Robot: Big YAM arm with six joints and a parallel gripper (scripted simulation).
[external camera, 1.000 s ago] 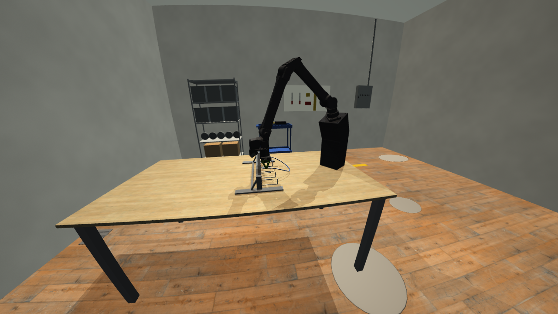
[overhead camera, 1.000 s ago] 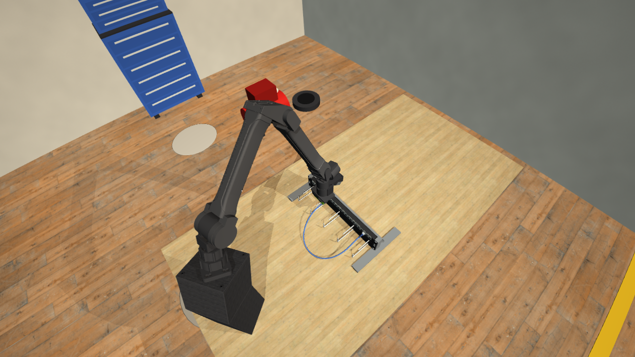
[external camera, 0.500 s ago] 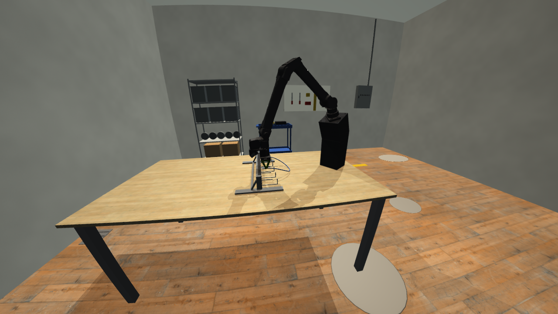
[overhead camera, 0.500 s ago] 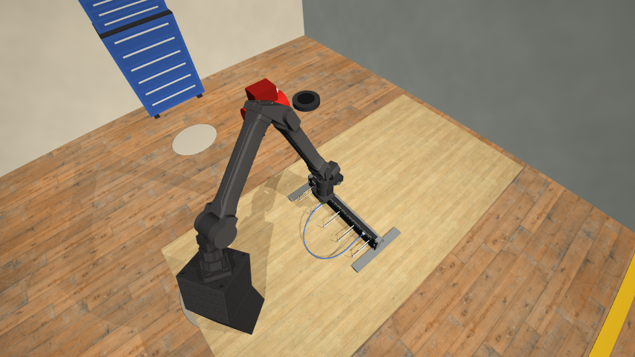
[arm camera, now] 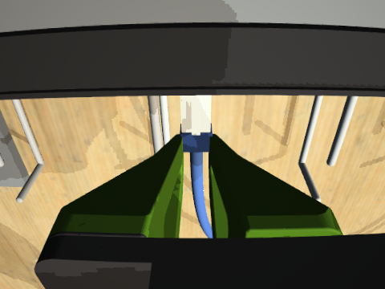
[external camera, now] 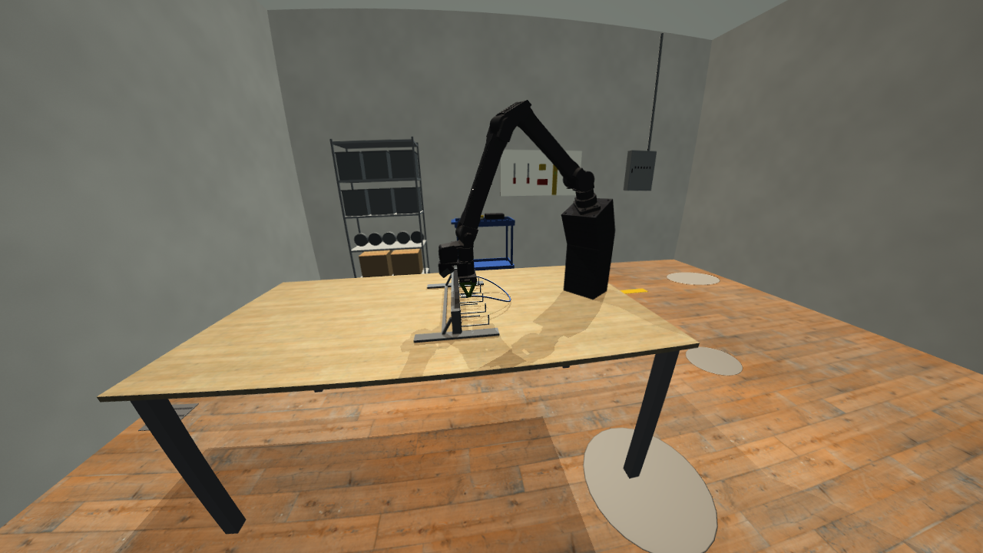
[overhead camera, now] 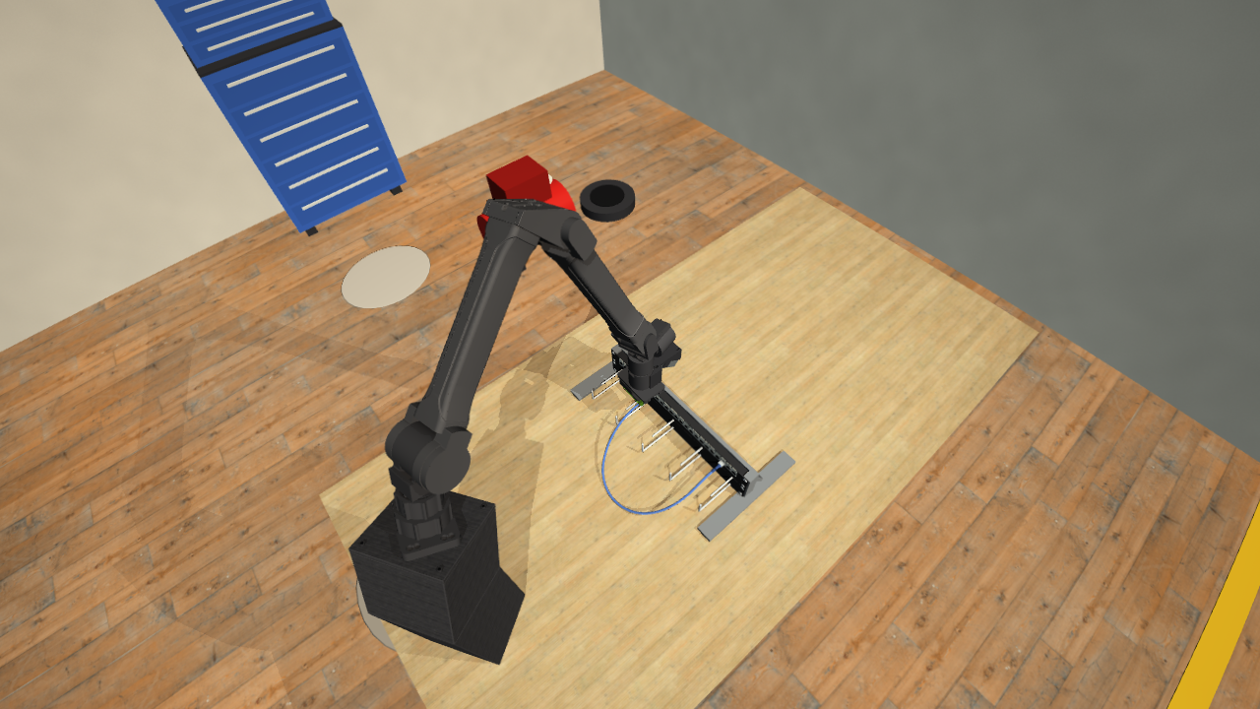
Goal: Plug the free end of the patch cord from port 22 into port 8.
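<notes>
Now: the cord plug 20 mm ahead of my hand and 10 mm to the left of it.
</notes>
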